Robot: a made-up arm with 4 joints.
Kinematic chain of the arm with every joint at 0, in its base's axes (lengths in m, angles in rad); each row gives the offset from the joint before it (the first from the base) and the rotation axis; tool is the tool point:
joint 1: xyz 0 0 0.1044 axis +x
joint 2: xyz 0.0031 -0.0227 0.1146 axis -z
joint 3: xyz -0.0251 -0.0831 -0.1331 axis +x
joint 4: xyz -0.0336 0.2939 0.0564 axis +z
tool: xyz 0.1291 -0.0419 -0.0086
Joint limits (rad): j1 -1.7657..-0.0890 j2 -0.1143..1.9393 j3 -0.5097..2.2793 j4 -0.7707..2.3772
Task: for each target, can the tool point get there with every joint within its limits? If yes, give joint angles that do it. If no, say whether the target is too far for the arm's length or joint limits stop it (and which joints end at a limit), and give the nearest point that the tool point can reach.
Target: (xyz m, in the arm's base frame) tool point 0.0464 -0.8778 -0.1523
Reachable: no: too far | nearest point 0.0343 -0.2404 -0.1518 | short by 0.637 m
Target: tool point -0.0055 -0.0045 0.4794
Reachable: yes | joints -0.3149 0.6621 1.4406 0.9141
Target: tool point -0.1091 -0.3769 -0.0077
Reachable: no: joint limits stop it (at a limit: joint 1, joint 2, joint 3) | nearest point -0.1207 -0.2350 -0.1320 | short by 0.189 m
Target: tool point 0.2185 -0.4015 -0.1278
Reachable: no: joint limits stop it (at a limit: joint 1, joint 3) | nearest point 0.1804 -0.2304 -0.1023 | short by 0.177 m
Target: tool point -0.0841 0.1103 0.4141
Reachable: yes | joints -0.5955 1.7095 1.4137 0.6090
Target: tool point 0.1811 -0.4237 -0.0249
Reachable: no: joint limits stop it (at a limit: joint 1, joint 3) | nearest point 0.1976 -0.2274 -0.0855 | short by 0.206 m
